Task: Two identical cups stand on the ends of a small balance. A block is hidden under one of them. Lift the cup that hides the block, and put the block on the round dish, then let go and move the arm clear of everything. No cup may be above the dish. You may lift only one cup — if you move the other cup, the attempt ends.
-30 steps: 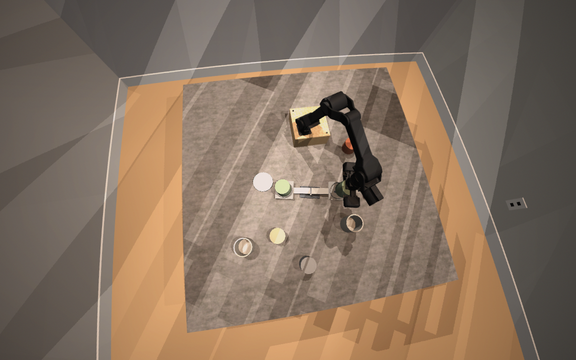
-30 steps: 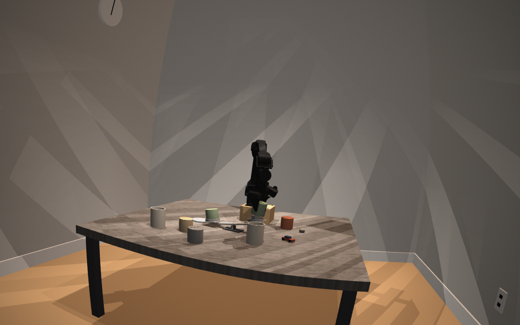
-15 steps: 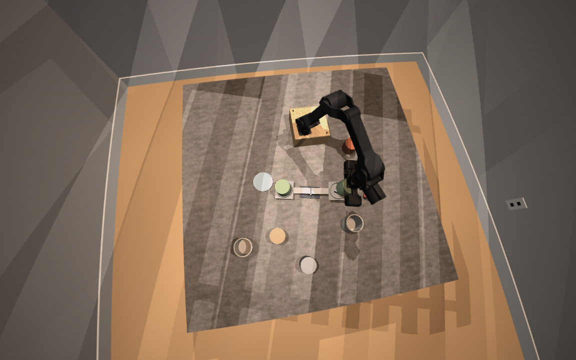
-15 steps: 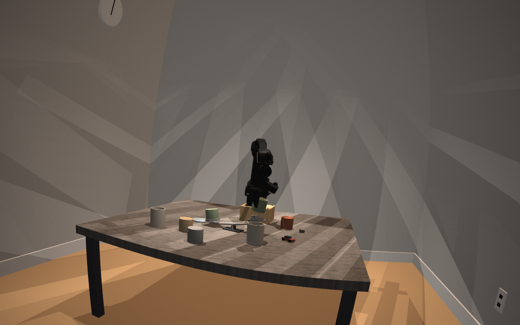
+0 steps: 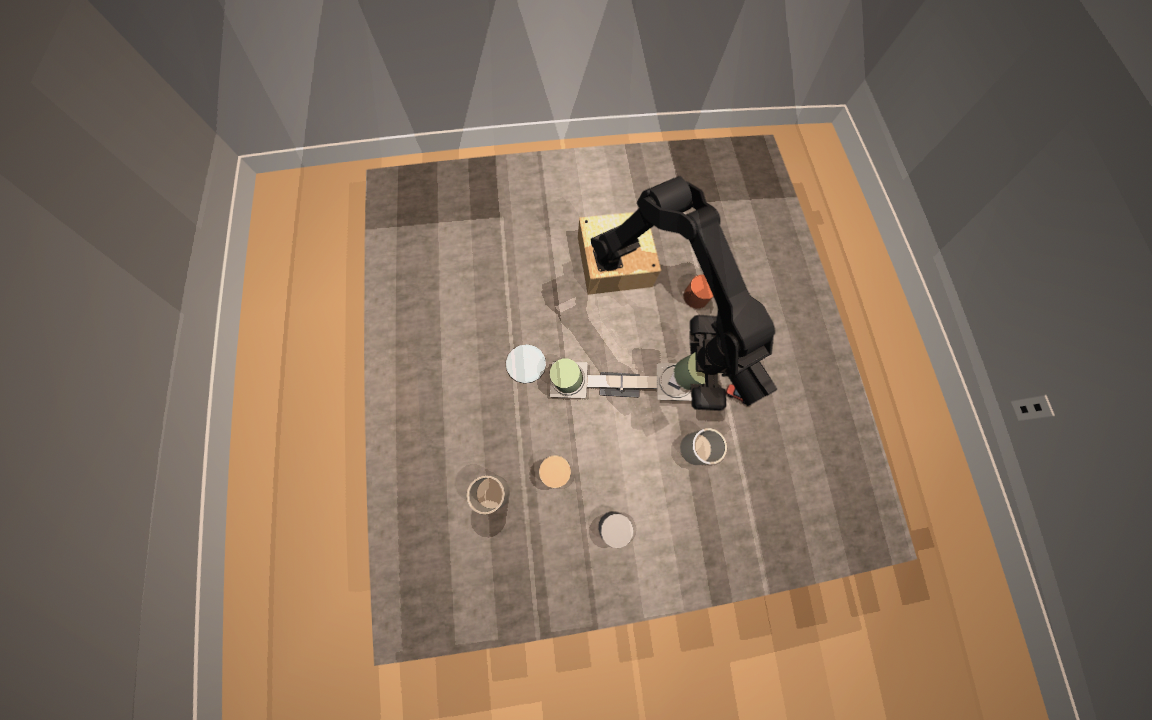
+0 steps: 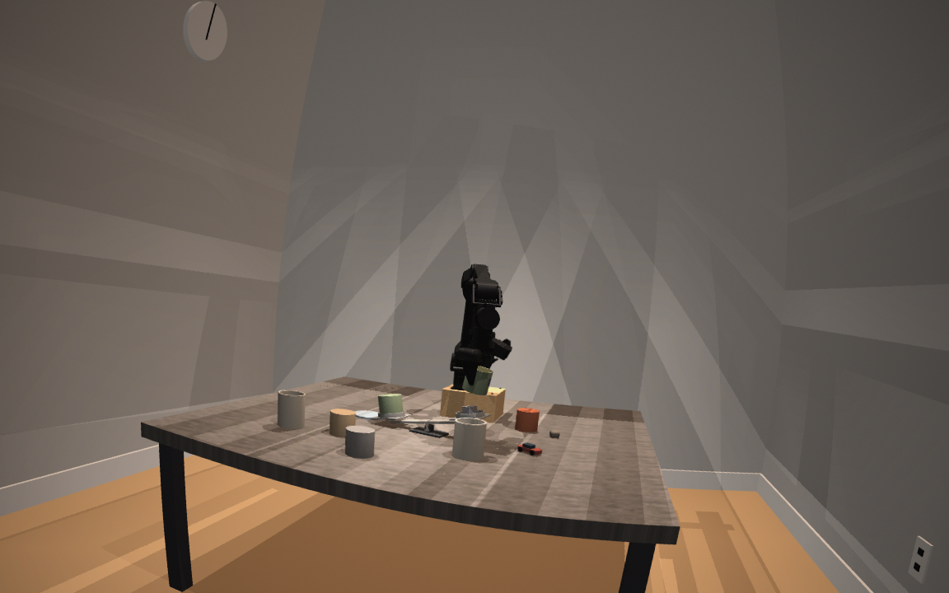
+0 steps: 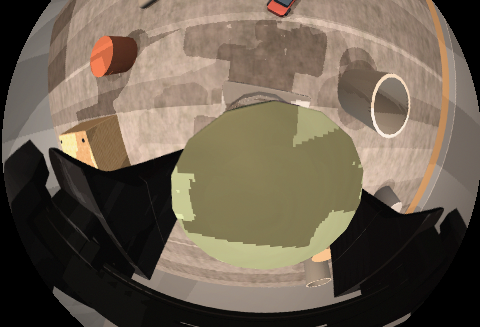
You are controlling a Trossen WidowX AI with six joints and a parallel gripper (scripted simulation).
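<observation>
My gripper tip is now 10 mm to the left of the grey block and 80 mm above it. Round my gripper tip: red toy car (60 mm ahead, 170 mm to the left, 150 mm below); small stone (160 mm behind, 230 mm to the left, 160 mm below); orange-red cylinder (230 mm behind, 120 mm to the left, 130 mm below).
</observation>
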